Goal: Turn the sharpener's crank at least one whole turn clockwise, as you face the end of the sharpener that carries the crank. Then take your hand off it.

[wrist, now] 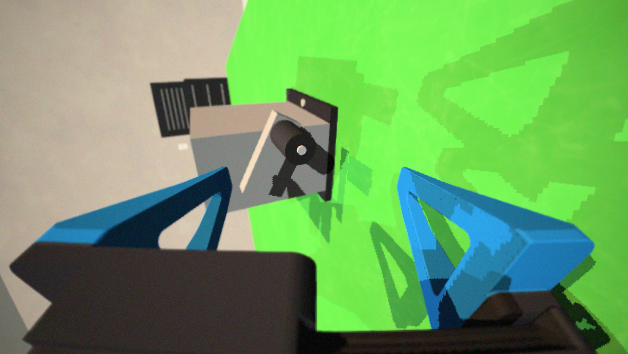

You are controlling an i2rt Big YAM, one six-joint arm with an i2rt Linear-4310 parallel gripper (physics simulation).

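Places are measured from the arm's base along level axes (x ahead, y left, z up), in metres.
Pixels of known places: gripper, fingertip midpoint: (314, 176).
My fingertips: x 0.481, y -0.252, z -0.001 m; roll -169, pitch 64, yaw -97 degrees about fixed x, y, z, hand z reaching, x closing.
Ahead of a thing's pixels: the offset from my fingertips to its top centre. "spot": to the spot under its first point. Level surfaces: height alone.
The sharpener @(spot: dy +0.090, dx -0.006, dz +0.048 m) (215, 165) is a box with a grey crank end, beige side and dark base plate, in the upper middle of the wrist view. Its crank arm (257, 152) is a pale bar slanting across the grey end. The dark cylindrical crank handle @(spot: dy +0.026, dx +0.016, dz +0.002 m) (292, 141), with a light pin at its tip, sticks out towards the camera from the bar's upper end. My gripper (314, 176) is open, with its two blue fingers wide apart. The handle shows between and slightly above the fingertips, with nothing gripped. How far the handle is from the fingertips in depth is hard to tell.
The sharpener's base plate @(spot: dy +0.092, dx -0.014, dz -0.064 m) (333, 155) stands against the bright green surface @(dz -0.065 m) (425, 35). A beige floor (100, 45) shows at the left, with a dark slatted object (172, 107) and a small white piece (182, 146) on it. Shadows of the arm fall on the green surface.
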